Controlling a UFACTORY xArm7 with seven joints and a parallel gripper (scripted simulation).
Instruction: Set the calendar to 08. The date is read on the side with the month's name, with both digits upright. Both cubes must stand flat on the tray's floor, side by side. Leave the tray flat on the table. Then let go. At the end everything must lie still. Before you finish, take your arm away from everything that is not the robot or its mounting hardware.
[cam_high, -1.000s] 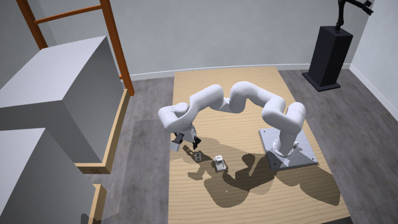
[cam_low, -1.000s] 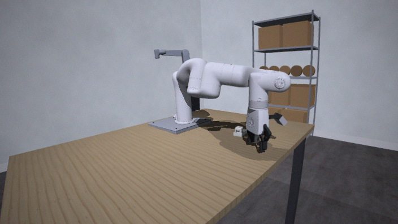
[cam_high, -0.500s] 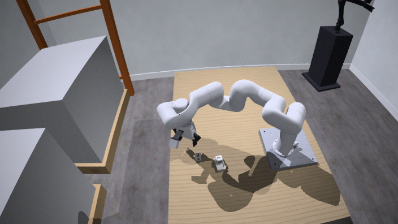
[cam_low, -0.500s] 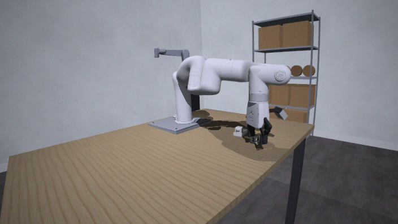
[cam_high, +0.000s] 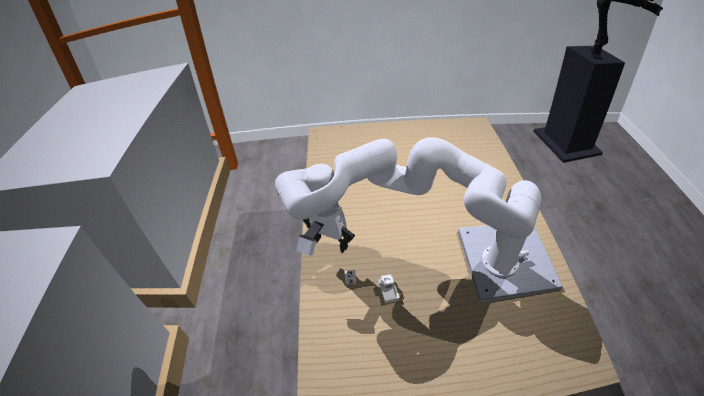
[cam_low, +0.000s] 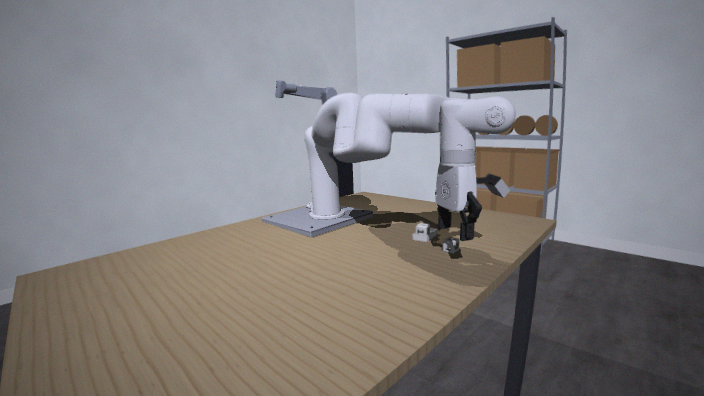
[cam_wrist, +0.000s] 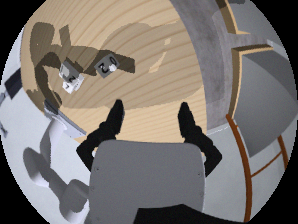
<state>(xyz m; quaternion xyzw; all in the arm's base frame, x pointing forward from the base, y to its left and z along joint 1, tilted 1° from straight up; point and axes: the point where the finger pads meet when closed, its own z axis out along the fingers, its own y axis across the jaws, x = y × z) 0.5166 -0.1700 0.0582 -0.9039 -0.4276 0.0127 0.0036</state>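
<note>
Right now the white digit cube is 4 cm behind my hand, 9 cm to the left of it and 7 cm below it. From my hand the other things lie so: white tray: 14 cm behind, 16 cm to the left, 8 cm below.
</note>
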